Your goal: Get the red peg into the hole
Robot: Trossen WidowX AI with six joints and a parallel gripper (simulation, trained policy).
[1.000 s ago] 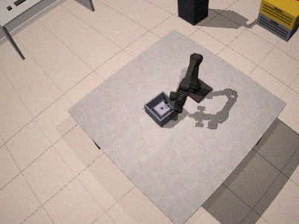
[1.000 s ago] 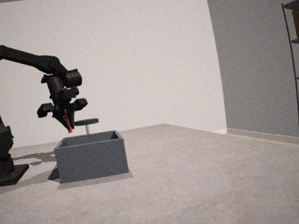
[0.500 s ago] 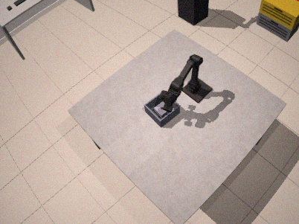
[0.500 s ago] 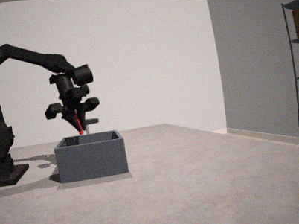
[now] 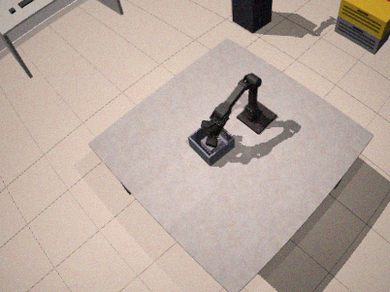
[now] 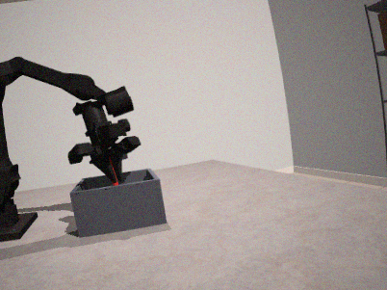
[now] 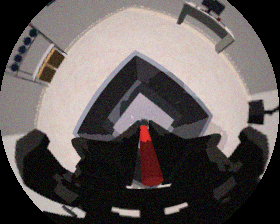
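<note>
The red peg is 1 cm behind my gripper tip, 2 cm to the left of it and 3 cm above it. The rest, counted from my gripper tip: grey box (1 cm behind, 1 cm to the left, 6 cm below); then pale plate (1 cm behind, 1 cm to the left, 5 cm below).
</note>
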